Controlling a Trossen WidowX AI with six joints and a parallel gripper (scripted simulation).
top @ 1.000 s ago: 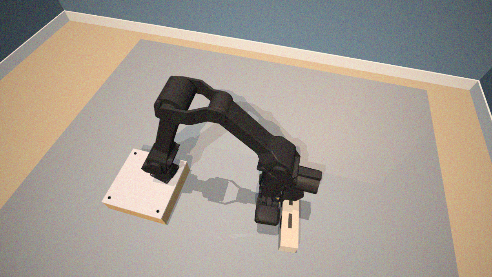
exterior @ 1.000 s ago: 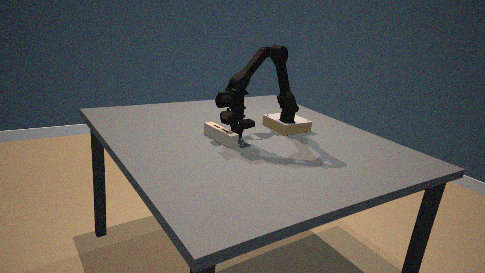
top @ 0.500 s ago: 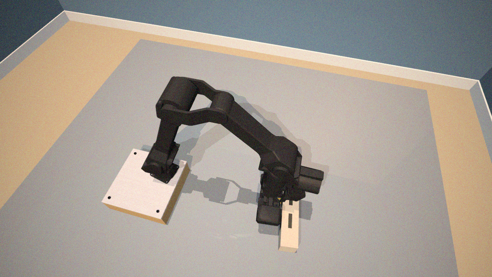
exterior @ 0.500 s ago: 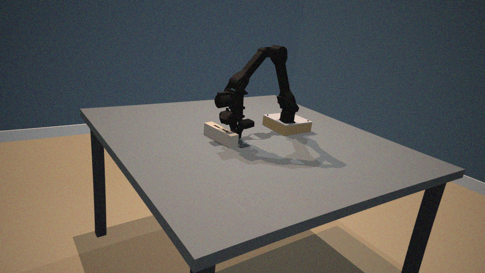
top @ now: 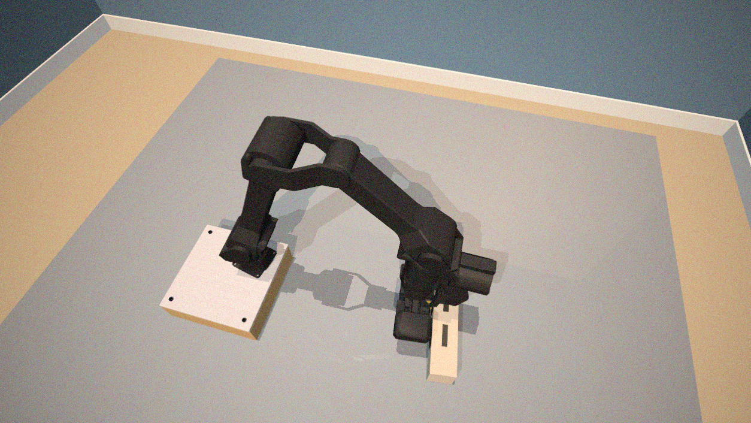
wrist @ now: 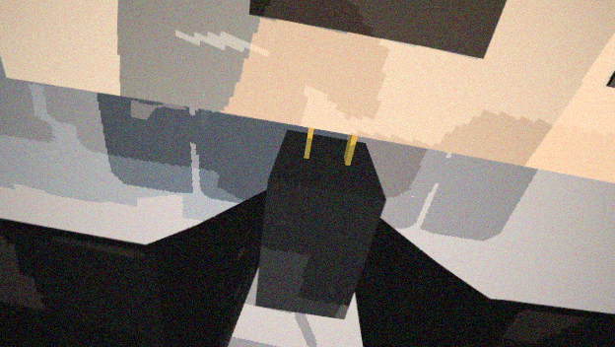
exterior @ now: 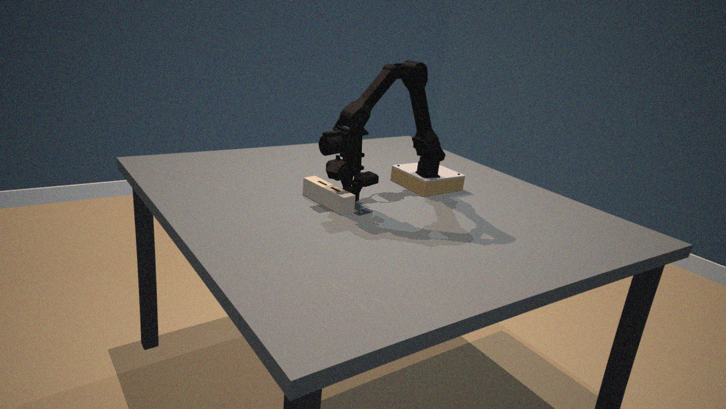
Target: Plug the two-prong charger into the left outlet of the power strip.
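My gripper tip is now 2 cm short of the black two-prong charger, 1 cm to the right of it and 1 cm below it.
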